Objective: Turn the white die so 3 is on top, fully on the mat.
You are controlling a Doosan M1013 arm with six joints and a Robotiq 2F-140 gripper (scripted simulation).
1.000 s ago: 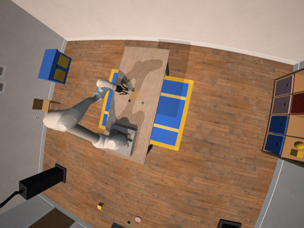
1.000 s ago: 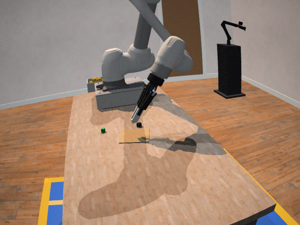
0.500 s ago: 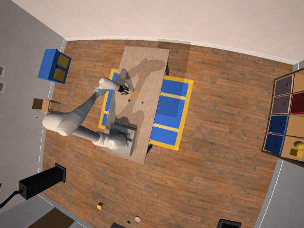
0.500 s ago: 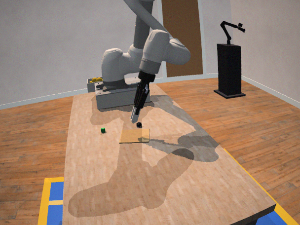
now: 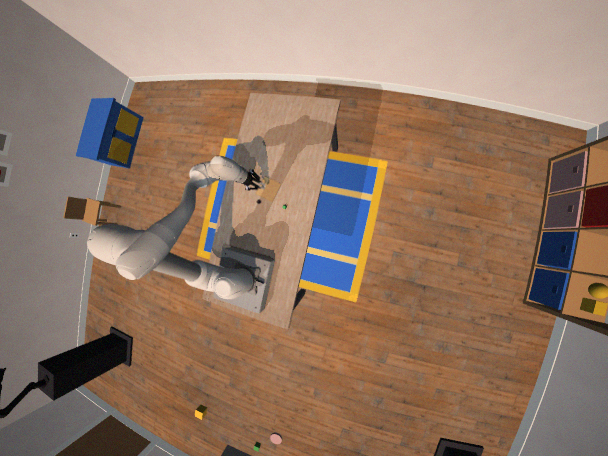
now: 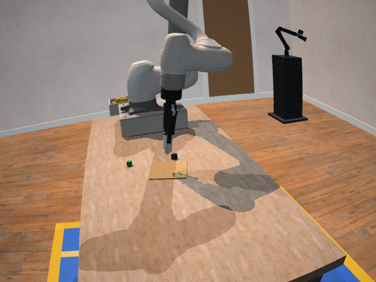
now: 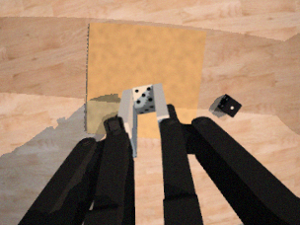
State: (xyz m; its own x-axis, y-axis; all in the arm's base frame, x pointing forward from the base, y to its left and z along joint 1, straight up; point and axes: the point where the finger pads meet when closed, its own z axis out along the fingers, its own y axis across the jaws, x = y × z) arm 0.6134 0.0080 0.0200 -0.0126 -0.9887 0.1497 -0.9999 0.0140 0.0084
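The white die lies 10 mm to the right of my hand and 30 mm below it. The rest, counted from my hand: black die 100 mm behind, 40 mm to the left, 110 mm below; then tan mat 10 mm to the right, 110 mm below; then green die 100 mm behind, 150 mm to the right, 110 mm below.
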